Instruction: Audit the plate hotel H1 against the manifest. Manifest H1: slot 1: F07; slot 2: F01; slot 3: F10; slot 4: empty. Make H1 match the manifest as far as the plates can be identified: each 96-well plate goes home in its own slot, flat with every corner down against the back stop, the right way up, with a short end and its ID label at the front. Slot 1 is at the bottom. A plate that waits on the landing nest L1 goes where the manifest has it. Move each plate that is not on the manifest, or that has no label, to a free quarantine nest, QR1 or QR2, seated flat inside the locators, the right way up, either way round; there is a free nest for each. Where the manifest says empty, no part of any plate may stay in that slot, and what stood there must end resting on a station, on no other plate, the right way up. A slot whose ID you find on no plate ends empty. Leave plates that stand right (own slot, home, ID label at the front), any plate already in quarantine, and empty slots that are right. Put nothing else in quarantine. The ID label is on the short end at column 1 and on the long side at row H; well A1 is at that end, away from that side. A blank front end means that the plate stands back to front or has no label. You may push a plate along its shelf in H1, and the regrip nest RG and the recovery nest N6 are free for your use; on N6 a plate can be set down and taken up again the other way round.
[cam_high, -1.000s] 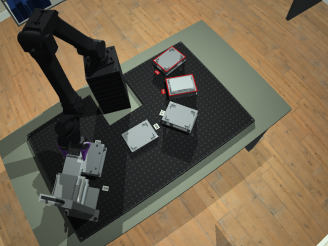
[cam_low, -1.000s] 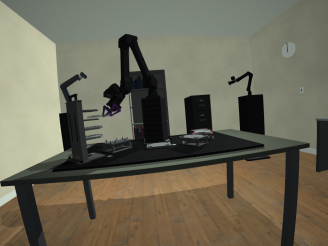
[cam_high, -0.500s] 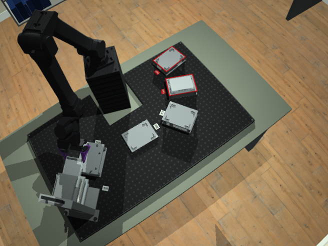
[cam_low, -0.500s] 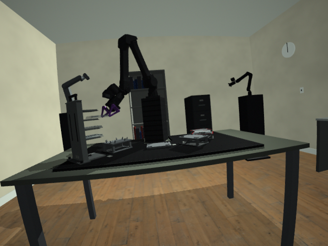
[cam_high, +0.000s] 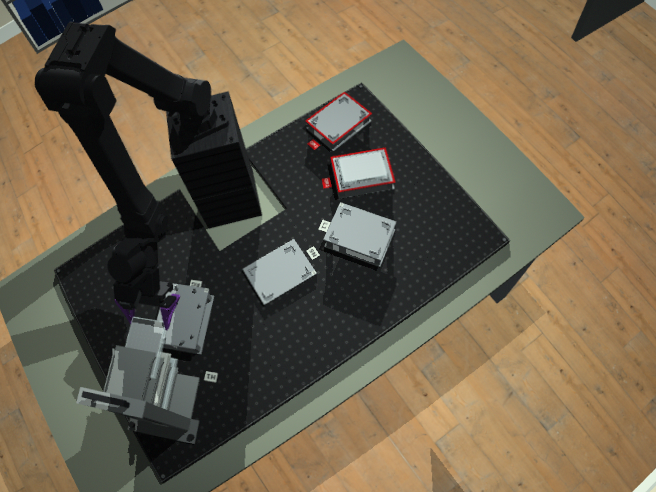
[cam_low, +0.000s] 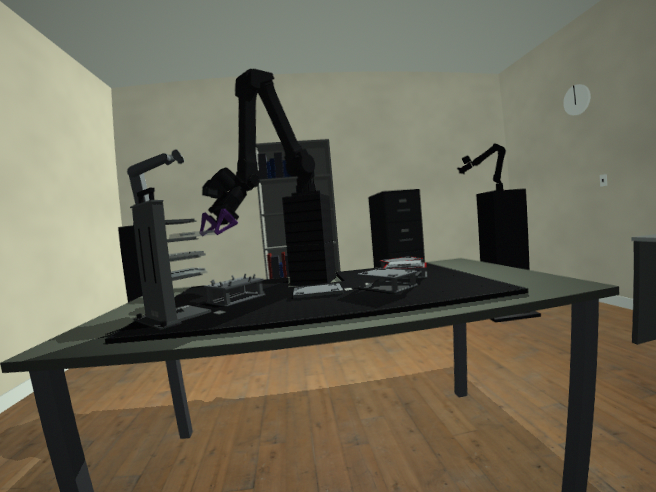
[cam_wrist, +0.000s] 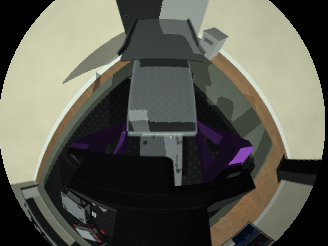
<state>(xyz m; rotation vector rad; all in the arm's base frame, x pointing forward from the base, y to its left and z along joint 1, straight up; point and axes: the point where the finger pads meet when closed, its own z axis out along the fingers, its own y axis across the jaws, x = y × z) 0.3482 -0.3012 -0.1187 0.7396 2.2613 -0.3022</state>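
Now: the grey 96-well plate 4 cm ahead of my hand and 3 cm to the right of it. From my hand the other things lie so: plate hotel H1 (16 cm ahead, 11 cm to the right, 7 cm below); recovery nest N6 (33 cm to the left, 23 cm below, 6 cm behind); regrip nest RG (18 cm below, 6 cm behind, 4 cm to the left).
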